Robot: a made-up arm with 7 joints.
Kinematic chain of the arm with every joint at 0, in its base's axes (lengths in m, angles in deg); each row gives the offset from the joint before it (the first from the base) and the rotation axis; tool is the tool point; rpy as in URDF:
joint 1: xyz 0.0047 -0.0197 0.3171 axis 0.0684 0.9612 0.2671
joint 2: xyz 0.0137 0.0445 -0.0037 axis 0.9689 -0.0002 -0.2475
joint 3: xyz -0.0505 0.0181 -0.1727 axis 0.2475 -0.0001 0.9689
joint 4: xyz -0.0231 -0.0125 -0.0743 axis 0.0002 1 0
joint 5: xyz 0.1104 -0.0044 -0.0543 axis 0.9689 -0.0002 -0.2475
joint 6: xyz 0.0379 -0.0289 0.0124 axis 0.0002 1 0
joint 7: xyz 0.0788 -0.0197 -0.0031 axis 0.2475 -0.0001 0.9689
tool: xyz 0.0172 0.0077 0.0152 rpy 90 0 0
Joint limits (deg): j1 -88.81..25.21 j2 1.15..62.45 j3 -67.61..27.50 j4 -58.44..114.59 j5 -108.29..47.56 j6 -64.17..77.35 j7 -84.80..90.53
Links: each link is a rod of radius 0.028 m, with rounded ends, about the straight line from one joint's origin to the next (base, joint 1, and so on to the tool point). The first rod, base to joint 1, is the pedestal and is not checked.
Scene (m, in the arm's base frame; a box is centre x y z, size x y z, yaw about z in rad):
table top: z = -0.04
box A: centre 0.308 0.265 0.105 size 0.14 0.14 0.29 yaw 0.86
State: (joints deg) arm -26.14 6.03 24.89 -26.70 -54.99 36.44 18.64
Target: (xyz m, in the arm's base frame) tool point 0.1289 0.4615 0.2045
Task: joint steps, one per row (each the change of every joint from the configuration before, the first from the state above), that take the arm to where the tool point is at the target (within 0.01 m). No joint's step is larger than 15 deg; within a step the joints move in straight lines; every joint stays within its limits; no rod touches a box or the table.
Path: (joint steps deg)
1: 12.81 2.70 0.87 10.17 -12.89 8.76 -1.96
2: 12.80 2.71 0.87 10.18 -12.88 8.76 -1.97
3: 12.81 2.70 0.87 10.17 -12.89 8.77 -1.96
4: -2.75 9.66 0.00 8.55 0.59 -12.10 0.69
5: -2.74 9.66 0.00 8.56 0.58 -12.10 0.68
6: -2.75 9.67 0.00 8.55 0.59 -12.10 0.69
7: -2.74 9.66 0.00 8.56 0.58 -12.09 0.69
8: -2.75 9.66 0.00 8.55 0.59 -12.10 0.69

